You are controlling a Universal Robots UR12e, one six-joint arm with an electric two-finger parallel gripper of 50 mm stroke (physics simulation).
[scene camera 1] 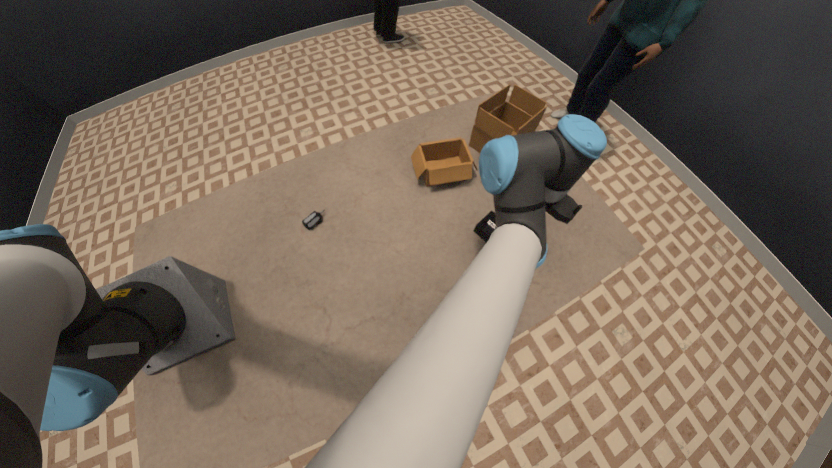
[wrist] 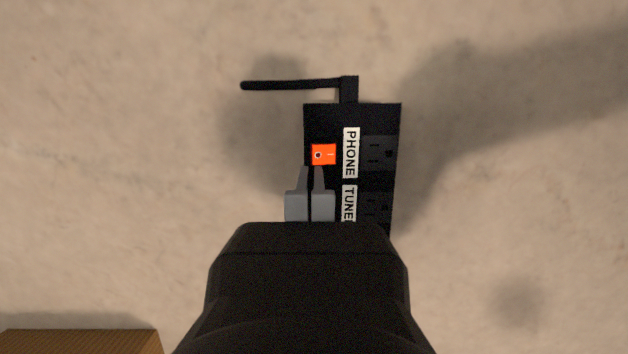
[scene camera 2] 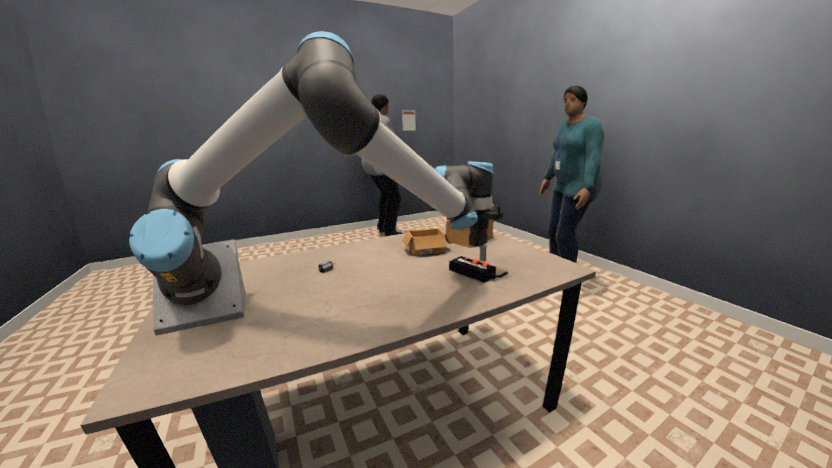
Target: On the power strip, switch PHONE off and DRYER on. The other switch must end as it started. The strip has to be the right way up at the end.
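Where they show: gripper, fingertip midpoint: [wrist: 311,179] [scene camera 2: 482,260]; arm's base, link origin: [scene camera 1: 145,316] [scene camera 2: 190,276].
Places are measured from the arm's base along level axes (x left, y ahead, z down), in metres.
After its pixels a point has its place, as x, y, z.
Note:
The black power strip [scene camera 1: 482,228] @(-0.162, 0.903, 0.087) [scene camera 2: 465,269] @(-0.222, 0.913, 0.099) [wrist: 320,119] @(-0.279, 0.991, 0.087) lies on the table with its labels and switches facing up. The PHONE switch [scene camera 2: 485,264] @(-0.257, 0.981, 0.083) [wrist: 324,154] @(-0.255, 0.981, 0.082) glows bright orange. In the scene camera 2 view the middle switch [scene camera 2: 475,261] @(-0.213, 0.969, 0.083) is also orange, and the switch at the end away from the cord [scene camera 2: 464,258] @(-0.167, 0.950, 0.081) looks darker red. The TUNER label [wrist: 349,203] @(-0.219, 0.950, 0.086) shows partly; its switch and the DRYER label are hidden in the wrist view. My gripper [scene camera 2: 482,260] @(-0.234, 0.986, 0.077) [wrist: 311,179] @(-0.234, 0.986, 0.077) is shut and empty, pointing down above the strip, its tips beside the PHONE switch in the wrist view.
A small open carton [scene camera 1: 449,174] @(0.039, 0.911, 0.064) [scene camera 2: 426,246] @(0.036, 0.895, 0.080) and a larger carton [scene camera 1: 493,123] @(0.094, 1.102, -0.025) [scene camera 2: 458,234] @(0.088, 1.107, 0.074) [wrist: 80,342] @(0.041, 1.206, 0.110) stand behind the strip. A small dark object [scene camera 1: 312,220] @(0.111, 0.468, 0.097) [scene camera 2: 325,266] @(0.106, 0.461, 0.103) lies nearer the robot base. The strip's short cord [wrist: 290,84] @(-0.301, 1.023, 0.119) sticks out sideways. Two people stand beyond the table.

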